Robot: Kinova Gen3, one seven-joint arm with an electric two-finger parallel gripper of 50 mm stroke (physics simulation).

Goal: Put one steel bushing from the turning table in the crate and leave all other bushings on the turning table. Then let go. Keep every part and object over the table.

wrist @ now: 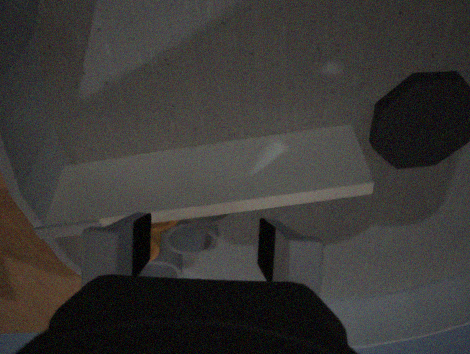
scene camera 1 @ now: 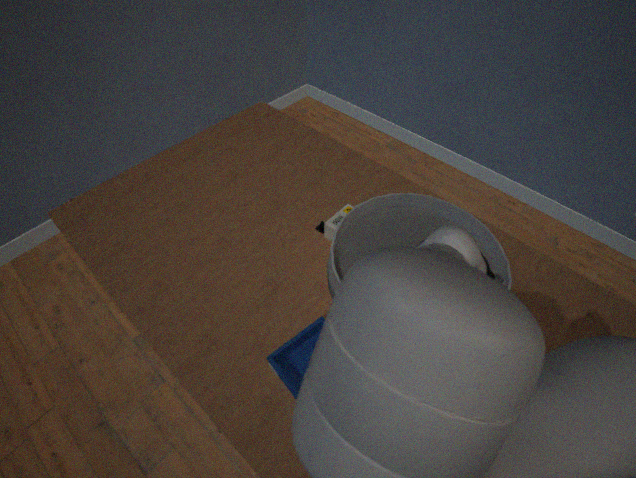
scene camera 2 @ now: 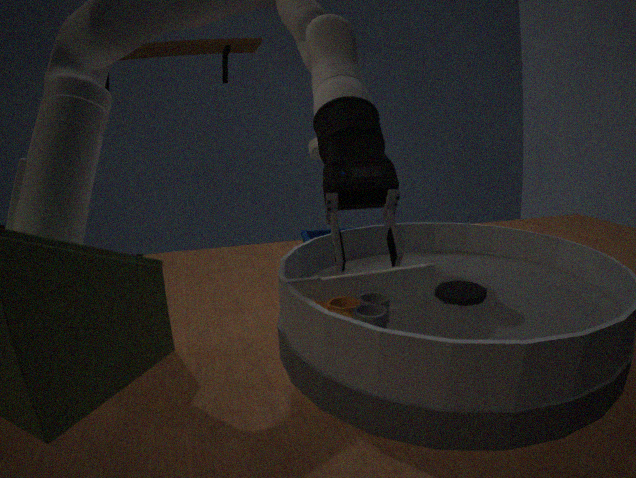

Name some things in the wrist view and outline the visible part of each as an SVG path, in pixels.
My gripper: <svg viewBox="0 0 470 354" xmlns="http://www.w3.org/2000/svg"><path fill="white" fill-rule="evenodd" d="M15 353L358 354L348 346L347 332L341 321L320 299L324 241L313 236L302 236L277 219L260 218L257 264L267 281L138 276L150 260L151 213L137 212L106 227L88 227L82 231L81 289L57 309L50 319L49 327L46 331L37 335Z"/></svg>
A grey steel bushing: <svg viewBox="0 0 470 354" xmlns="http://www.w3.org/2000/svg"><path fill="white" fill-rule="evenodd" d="M161 231L160 251L157 258L148 262L138 276L182 278L183 255L171 251L165 245L164 231Z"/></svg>
